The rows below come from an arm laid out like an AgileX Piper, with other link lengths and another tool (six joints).
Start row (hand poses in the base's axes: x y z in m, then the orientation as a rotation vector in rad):
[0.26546, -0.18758, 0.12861, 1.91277, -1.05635, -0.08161]
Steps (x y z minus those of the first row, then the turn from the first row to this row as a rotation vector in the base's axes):
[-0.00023, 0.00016, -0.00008, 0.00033, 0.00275, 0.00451]
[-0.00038, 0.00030, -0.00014, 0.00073, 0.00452, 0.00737]
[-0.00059, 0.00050, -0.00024, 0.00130, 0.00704, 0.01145]
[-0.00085, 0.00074, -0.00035, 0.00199, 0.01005, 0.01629]
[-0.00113, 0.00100, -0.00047, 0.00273, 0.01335, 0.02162]
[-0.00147, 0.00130, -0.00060, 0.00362, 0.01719, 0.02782]
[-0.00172, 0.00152, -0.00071, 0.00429, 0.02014, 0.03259]
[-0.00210, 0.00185, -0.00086, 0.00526, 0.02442, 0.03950]
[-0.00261, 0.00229, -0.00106, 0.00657, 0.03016, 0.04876]
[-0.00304, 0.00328, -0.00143, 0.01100, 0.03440, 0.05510]
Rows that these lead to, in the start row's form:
[0.26523, -0.18742, 0.12853, 1.91476, -1.05021, -0.08184]
[0.26508, -0.18728, 0.12847, 1.91618, -1.04633, -0.08212]
[0.26487, -0.18708, 0.12837, 1.91821, -1.04079, -0.08251]
[0.26461, -0.18684, 0.12826, 1.92060, -1.03420, -0.08299]
[0.26433, -0.18658, 0.12814, 1.92321, -1.02695, -0.08350]
[0.26399, -0.18628, 0.12801, 1.92624, -1.01851, -0.08411]
[0.26374, -0.18606, 0.12790, 1.92855, -1.01201, -0.08457]
[0.26336, -0.18573, 0.12775, 1.93187, -1.00259, -0.08523]
[0.26285, -0.18529, 0.12755, 1.93628, -0.98995, -0.08613]
[0.26242, -0.18430, 0.12718, 1.94237, -0.98153, -0.08895]

